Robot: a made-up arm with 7 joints. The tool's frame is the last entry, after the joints. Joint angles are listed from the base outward.
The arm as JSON. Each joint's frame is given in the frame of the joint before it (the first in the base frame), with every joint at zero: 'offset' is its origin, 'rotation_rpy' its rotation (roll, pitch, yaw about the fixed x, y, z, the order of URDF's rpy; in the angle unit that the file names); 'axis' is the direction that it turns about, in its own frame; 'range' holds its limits. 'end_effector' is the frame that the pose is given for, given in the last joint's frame.
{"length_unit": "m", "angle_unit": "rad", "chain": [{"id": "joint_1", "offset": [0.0, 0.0, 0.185], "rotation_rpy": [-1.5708, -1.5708, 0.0], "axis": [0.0, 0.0, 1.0], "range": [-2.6, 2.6]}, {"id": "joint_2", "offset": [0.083, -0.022, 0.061], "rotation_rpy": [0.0, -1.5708, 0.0], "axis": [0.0, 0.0, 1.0], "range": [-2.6, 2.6]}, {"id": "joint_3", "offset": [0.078, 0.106, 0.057], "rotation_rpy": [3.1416, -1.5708, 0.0], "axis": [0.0, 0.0, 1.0], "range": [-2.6, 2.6]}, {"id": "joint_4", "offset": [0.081, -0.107, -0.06], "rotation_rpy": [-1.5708, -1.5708, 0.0], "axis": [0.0, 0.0, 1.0], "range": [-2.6, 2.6]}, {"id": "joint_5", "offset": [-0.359, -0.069, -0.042], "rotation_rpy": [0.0, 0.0, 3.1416], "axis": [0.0, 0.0, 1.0], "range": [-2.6, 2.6]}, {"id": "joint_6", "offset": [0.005, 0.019, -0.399], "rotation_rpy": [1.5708, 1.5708, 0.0], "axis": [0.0, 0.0, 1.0], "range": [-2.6, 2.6]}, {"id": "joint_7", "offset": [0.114, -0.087, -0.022], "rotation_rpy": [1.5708, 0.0, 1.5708], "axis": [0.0, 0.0, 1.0], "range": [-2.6, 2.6]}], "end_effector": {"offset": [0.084, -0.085, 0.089], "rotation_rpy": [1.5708, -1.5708, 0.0]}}
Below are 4 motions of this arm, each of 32 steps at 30 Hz.
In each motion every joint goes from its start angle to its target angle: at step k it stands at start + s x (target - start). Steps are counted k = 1, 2, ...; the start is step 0. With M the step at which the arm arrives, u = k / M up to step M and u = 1 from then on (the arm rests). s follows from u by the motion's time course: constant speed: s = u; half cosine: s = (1 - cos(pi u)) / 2; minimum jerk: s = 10 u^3 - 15 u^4 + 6 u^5.
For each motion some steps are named. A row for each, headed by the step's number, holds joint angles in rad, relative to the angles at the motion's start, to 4 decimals.
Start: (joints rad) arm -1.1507 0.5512 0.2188 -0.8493 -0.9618 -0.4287 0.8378
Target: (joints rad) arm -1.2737 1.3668 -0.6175 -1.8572 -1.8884 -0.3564 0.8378
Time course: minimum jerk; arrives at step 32
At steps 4, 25, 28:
4: -0.0020 0.0131 -0.0134 -0.0162 -0.0149 0.0012 0.0000
25: -0.1140 0.7558 -0.7750 -0.9340 -0.8586 0.0670 0.0000
28: -0.1210 0.8025 -0.8229 -0.9917 -0.9117 0.0711 0.0000

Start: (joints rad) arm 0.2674 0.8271 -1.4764 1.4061 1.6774 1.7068 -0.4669
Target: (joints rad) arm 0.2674 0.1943 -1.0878 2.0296 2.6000 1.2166 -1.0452
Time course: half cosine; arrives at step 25
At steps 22, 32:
22: 0.0000 -0.6106 0.3750 0.6016 0.8902 -0.4730 -0.5580
32: 0.0000 -0.6328 0.3886 0.6235 0.9226 -0.4902 -0.5783

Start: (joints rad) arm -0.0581 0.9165 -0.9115 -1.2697 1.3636 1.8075 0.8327
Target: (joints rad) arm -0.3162 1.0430 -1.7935 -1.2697 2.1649 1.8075 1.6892
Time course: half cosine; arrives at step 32
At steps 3, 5, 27, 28, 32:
3: -0.0056 0.0027 -0.0190 0.0000 0.0173 0.0000 0.0184
5: -0.0152 0.0075 -0.0521 0.0000 0.0473 0.0000 0.0506
27: -0.2429 0.1190 -0.8299 0.0000 0.7540 0.0000 0.8059
28: -0.2483 0.1217 -0.8484 0.0000 0.7708 0.0000 0.8239
32: -0.2581 0.1265 -0.8820 0.0000 0.8013 0.0000 0.8565

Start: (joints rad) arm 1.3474 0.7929 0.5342 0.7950 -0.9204 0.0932 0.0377
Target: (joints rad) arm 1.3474 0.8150 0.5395 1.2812 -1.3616 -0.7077 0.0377
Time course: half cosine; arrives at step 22
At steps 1, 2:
1: 0.0000 0.0001 0.0000 0.0025 -0.0022 -0.0041 0.0000
2: 0.0000 0.0004 0.0001 0.0098 -0.0089 -0.0162 0.0000

